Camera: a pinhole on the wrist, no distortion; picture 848 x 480 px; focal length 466.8 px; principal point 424.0 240.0 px. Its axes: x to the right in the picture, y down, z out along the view. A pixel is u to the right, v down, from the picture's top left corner.
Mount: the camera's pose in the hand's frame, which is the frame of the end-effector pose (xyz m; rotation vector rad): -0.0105 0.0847 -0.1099 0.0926 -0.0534 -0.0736
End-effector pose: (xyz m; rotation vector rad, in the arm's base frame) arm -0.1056 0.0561 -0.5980 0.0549 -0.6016 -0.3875
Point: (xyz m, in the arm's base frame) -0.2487 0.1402 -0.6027
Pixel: 155 132
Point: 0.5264 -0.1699 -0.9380
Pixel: behind the camera
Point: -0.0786 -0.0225 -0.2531
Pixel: 769 190
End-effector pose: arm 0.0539 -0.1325 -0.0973 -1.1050 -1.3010 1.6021
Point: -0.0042 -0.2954 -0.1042
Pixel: 200 166
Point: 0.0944 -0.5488 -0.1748
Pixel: outside the picture
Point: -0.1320 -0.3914 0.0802
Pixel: 238 32
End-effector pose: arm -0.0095 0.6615 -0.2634 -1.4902 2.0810 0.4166
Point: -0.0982 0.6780 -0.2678
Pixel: 549 313
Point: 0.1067 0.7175 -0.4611
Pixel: 540 65
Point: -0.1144 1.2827 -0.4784
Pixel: 182 455
